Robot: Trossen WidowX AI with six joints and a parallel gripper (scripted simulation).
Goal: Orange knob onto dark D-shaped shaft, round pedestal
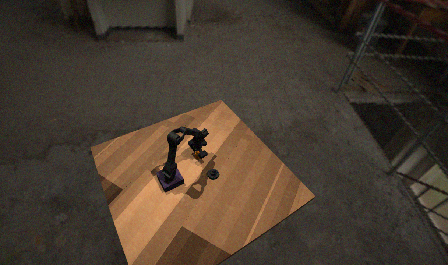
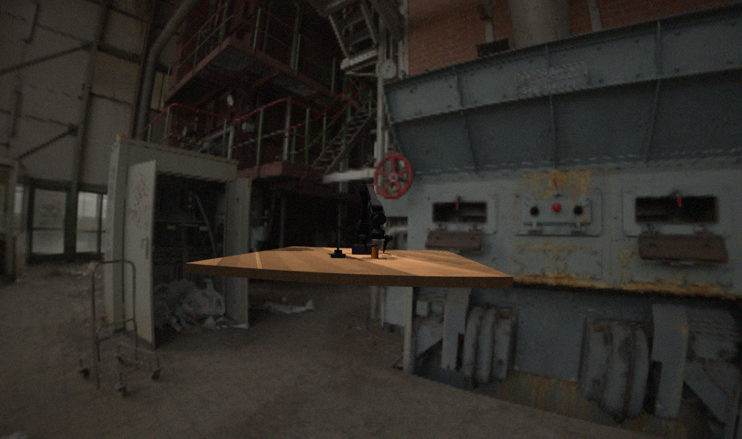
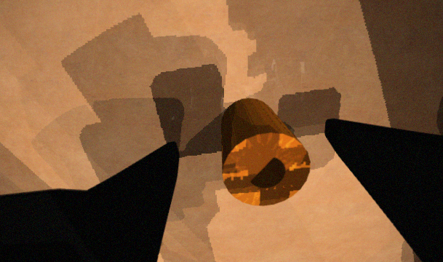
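My gripper tip is right at the orange knob. The rest, counted from my gripper tip: dark pedestal (210 mm to the right, 10 mm ahead).
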